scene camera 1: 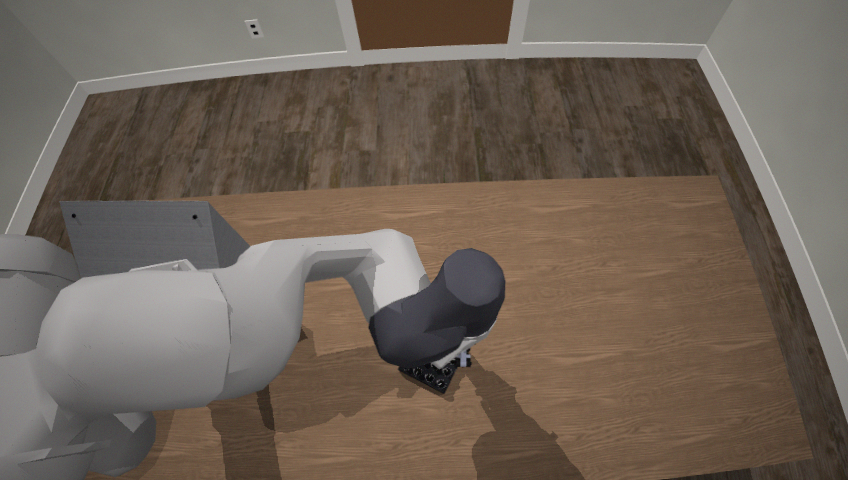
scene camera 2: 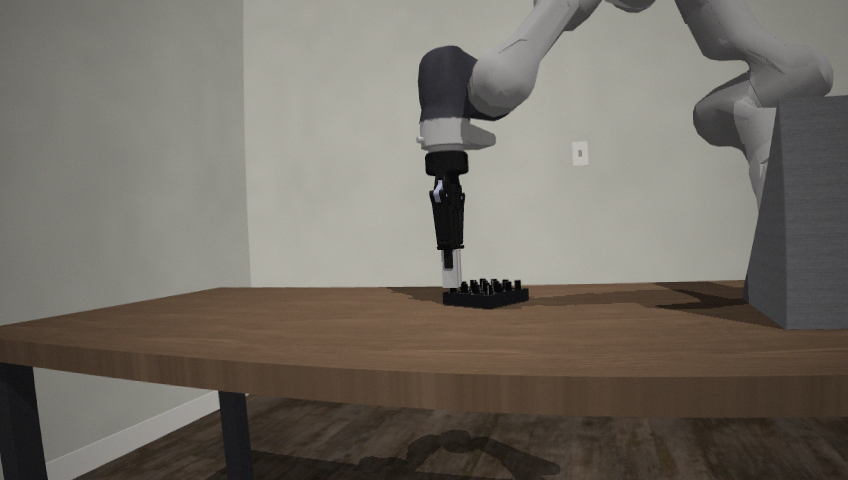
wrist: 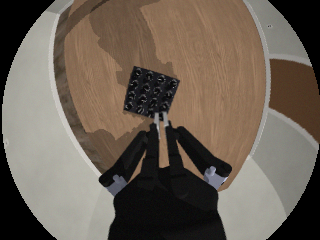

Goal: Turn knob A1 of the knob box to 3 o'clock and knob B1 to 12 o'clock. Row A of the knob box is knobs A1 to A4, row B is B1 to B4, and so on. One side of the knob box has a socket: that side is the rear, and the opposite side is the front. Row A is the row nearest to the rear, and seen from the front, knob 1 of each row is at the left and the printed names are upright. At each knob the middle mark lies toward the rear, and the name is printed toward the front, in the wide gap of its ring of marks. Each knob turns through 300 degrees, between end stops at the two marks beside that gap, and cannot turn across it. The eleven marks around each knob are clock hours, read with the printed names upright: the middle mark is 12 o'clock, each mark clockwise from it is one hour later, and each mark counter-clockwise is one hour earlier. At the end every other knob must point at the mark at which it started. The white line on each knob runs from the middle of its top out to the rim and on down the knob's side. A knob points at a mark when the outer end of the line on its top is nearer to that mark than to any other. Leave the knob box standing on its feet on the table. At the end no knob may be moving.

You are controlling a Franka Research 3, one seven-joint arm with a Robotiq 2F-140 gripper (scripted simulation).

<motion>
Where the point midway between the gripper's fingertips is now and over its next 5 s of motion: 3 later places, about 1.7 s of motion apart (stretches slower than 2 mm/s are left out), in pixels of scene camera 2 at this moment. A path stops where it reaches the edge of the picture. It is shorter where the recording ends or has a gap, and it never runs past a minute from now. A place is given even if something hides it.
My gripper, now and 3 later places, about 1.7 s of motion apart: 452, 286; 451, 265; 459, 257; 464, 265
</motion>
